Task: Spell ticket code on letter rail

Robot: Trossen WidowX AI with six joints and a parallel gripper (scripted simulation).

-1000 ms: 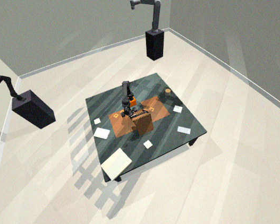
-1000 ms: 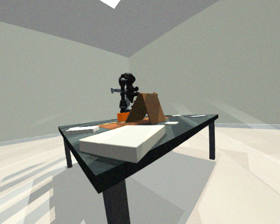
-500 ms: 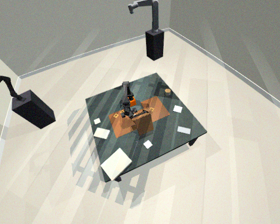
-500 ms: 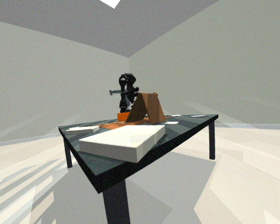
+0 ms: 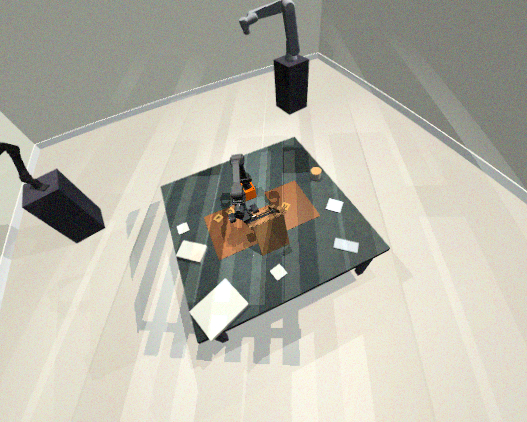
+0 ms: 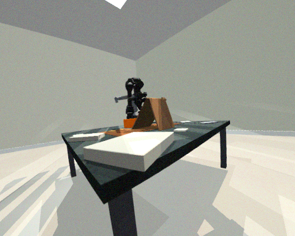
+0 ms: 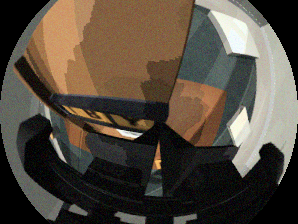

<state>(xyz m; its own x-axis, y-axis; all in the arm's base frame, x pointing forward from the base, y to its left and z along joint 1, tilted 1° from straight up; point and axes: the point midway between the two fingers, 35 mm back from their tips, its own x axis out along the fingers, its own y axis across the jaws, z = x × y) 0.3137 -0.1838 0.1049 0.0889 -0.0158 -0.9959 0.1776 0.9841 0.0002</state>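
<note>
My gripper tip is now 80 mm above the white ticket, 60 mm to the right of it and 50 mm past it. From my gripper tip the other things lie so: yellow letter tile (340 mm to the left, 170 mm below, 40 mm behind); flat white slab (390 mm to the right, 160 mm below, 120 mm behind); mat (170 mm below, 150 mm to the left, 120 mm behind).
</note>
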